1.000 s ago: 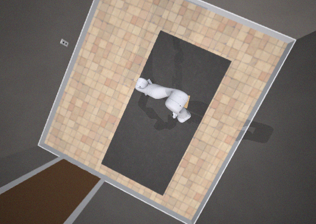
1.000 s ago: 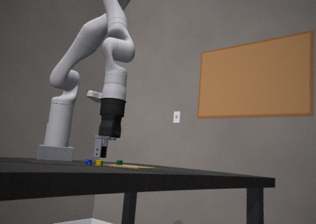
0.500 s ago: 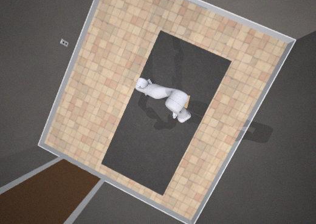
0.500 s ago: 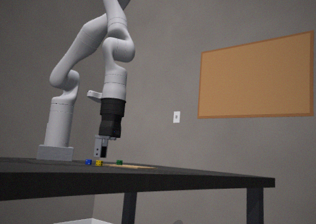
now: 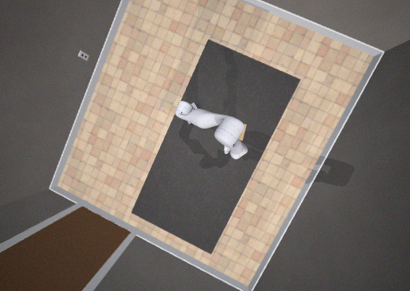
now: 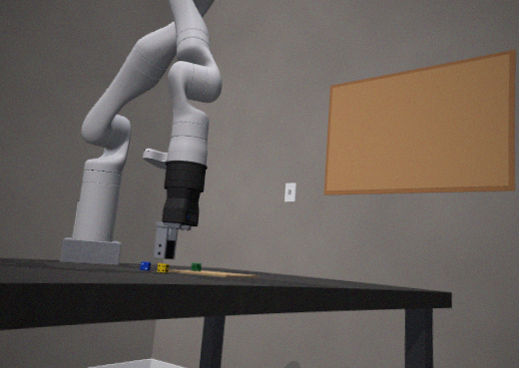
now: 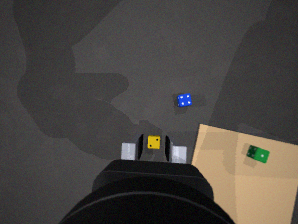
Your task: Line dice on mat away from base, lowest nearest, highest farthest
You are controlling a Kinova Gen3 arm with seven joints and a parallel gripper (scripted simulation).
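The yellow die lies 30 mm below my hand. The rest, counted from my hand: green die 40 mm behind, 130 mm to the left, 30 mm below; blue die 70 mm behind, 10 mm to the left, 30 mm below; mat 130 mm to the left, 40 mm below.
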